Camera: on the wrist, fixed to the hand. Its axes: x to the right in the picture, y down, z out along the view.
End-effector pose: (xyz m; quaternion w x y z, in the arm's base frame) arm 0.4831 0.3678 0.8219 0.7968 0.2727 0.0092 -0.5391
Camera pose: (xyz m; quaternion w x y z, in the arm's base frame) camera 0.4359 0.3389 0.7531 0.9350 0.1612 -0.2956 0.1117
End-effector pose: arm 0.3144 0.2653 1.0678 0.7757 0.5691 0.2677 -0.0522
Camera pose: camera 0.2951 0.2738 0.9821 0.6142 0.6120 -0.2899 0.4052
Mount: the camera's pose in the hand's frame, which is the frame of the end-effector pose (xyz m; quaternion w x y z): 0.0262 -0.0778 -0.0325 0.7260 0.0318 -0.1268 0.6752
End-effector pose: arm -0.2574 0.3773 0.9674 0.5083 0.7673 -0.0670 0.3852
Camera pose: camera -0.2177 0.4488 0.9341 0.0760 0.5768 -0.6189 0.5277
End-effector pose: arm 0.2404 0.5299 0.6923 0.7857 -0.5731 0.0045 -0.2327
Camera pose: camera 0.2268 0.4727 0.7582 0.7463 -0.4176 0.2832 0.4341
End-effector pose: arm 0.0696 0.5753 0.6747 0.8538 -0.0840 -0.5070 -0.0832
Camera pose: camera 0.0920 0.4908 0.6870 0.6144 -0.3867 -0.4223 0.5428
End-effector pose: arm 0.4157 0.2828 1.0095 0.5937 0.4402 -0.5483 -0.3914
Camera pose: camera 0.4519 0.2372 0.9431 0.6117 -0.0814 -0.7830 0.0783
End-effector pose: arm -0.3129 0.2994 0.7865 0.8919 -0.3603 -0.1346 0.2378
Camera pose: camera -0.2518 0.2454 0.8204 0.4813 -0.2939 0.0400 0.8248
